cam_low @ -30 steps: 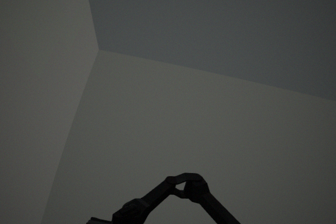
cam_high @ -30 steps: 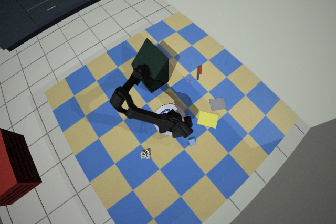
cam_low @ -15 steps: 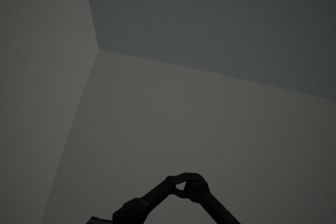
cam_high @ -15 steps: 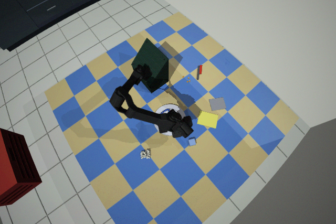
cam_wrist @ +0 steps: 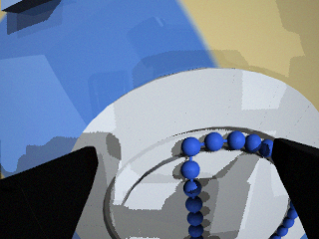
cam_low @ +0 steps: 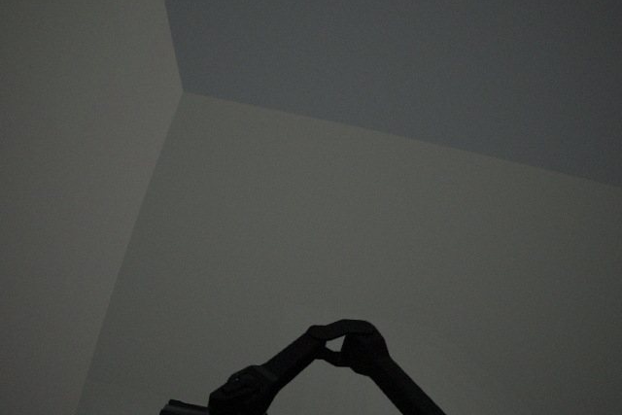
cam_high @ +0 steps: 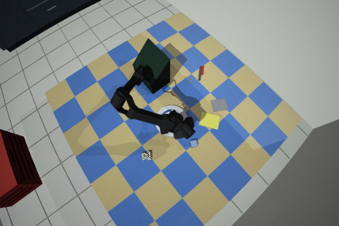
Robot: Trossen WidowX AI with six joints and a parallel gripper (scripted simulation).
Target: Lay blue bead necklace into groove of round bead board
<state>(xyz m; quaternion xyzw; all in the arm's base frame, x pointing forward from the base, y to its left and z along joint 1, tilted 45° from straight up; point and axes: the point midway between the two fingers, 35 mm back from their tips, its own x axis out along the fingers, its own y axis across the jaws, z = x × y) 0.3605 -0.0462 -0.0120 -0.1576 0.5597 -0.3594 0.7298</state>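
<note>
My gripper tip is now 6 cm past the round white bead board, 1 cm to the right of it and 1 cm above it. Also, from my gripper tip: small blue cube: 13 cm ahead, 4 cm to the left, 1 cm below; grey square: 1 cm ahead, 33 cm to the left, 2 cm below; yellow pad: 6 cm ahead, 21 cm to the left, 2 cm below.
</note>
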